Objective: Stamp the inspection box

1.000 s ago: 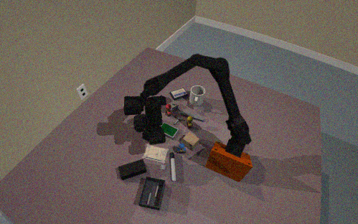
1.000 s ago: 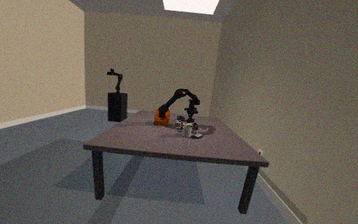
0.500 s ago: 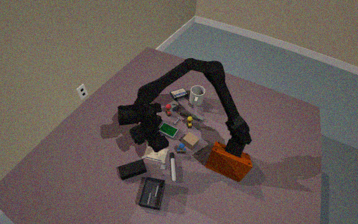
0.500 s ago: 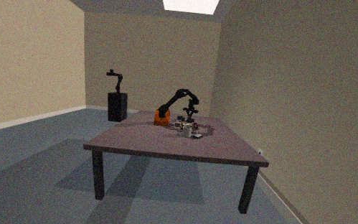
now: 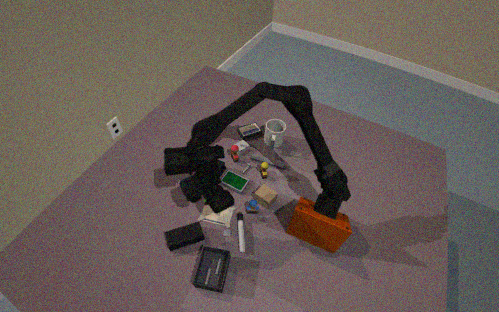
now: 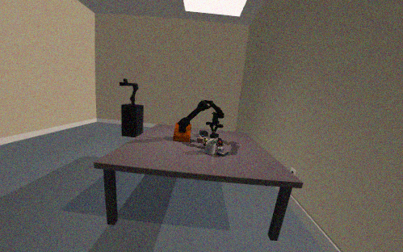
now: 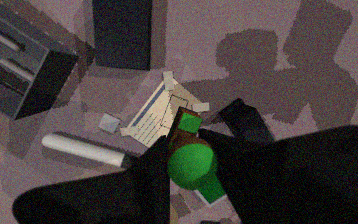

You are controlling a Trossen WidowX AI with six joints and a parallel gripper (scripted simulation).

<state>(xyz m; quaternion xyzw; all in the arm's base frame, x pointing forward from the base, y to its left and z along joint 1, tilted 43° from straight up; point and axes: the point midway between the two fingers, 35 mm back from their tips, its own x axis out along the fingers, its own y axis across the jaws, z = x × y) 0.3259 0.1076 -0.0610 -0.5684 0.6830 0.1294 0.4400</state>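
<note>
Right now the cream card is 90 mm below my gripper tip and 20 mm behind it. Also, from my gripper tip: black box (120 mm to the left, 70 mm below, 20 mm ahead); green stamp (right at my gripper tip); white marker (110 mm behind, 80 mm below).
</note>
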